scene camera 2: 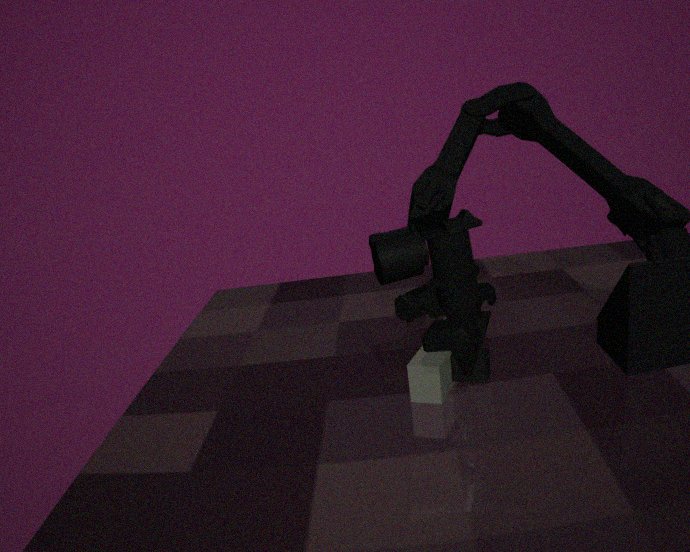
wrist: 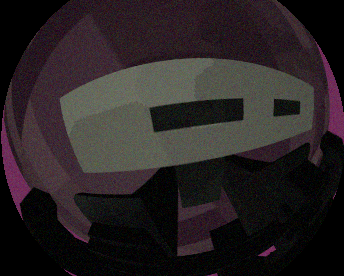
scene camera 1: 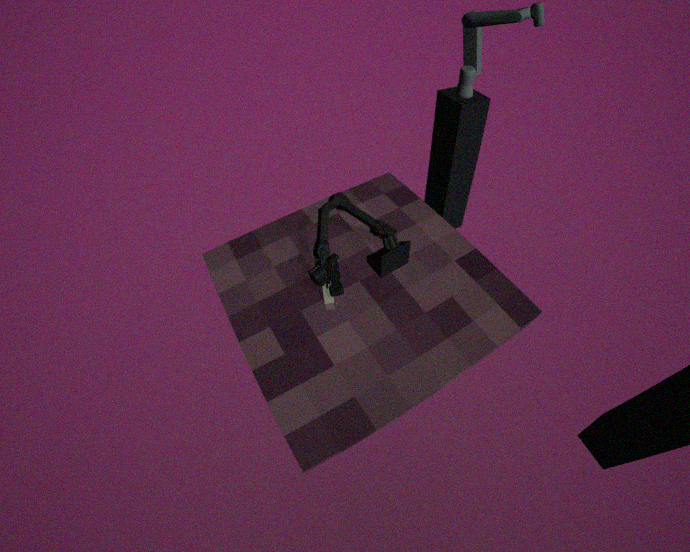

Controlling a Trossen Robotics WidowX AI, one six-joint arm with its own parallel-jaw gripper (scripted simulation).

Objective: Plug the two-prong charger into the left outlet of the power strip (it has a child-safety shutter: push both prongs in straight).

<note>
I see my gripper and a charger.
My gripper is seen too in the wrist view.
</note>
